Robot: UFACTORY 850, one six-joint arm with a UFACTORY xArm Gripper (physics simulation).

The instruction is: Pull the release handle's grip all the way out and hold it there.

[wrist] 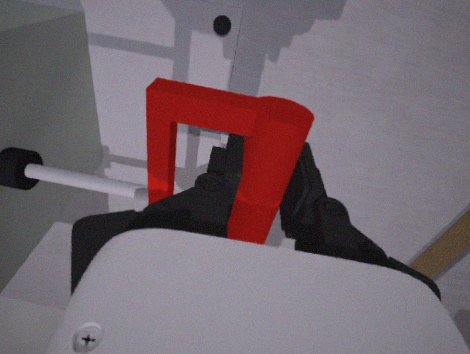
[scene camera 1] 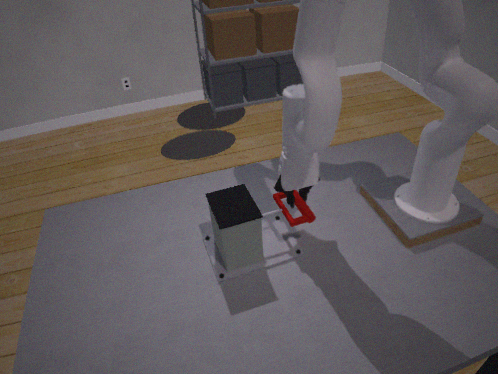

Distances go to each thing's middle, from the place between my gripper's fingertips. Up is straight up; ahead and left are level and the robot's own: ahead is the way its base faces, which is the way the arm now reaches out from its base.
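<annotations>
Base plate (scene camera 1: 279, 246): 80 mm below my hand, 10 mm to the left of it, 150 mm ahead of it.
</annotations>
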